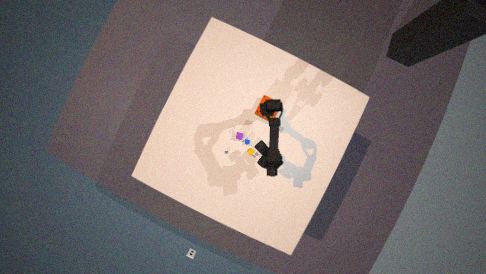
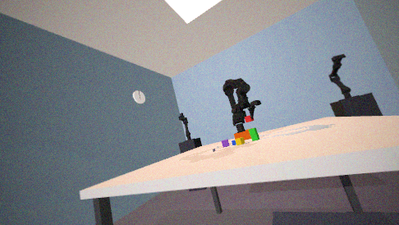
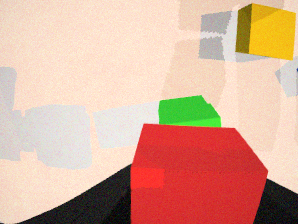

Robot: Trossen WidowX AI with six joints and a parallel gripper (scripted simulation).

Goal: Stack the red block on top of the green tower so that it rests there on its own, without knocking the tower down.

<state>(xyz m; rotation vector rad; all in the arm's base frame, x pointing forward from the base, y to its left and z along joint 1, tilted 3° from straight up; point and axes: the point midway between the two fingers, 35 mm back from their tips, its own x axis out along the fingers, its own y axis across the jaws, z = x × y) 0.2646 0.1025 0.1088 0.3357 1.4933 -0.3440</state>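
Right now my gripper tip is 11 cm above the yellow block, 9 cm to the left of it and 3 cm short of it. Also, from my gripper tip: red block (1 cm above); blue block (14 cm to the right, 12 cm below, 2 cm behind); purple block (20 cm to the right, 11 cm below, 4 cm behind).
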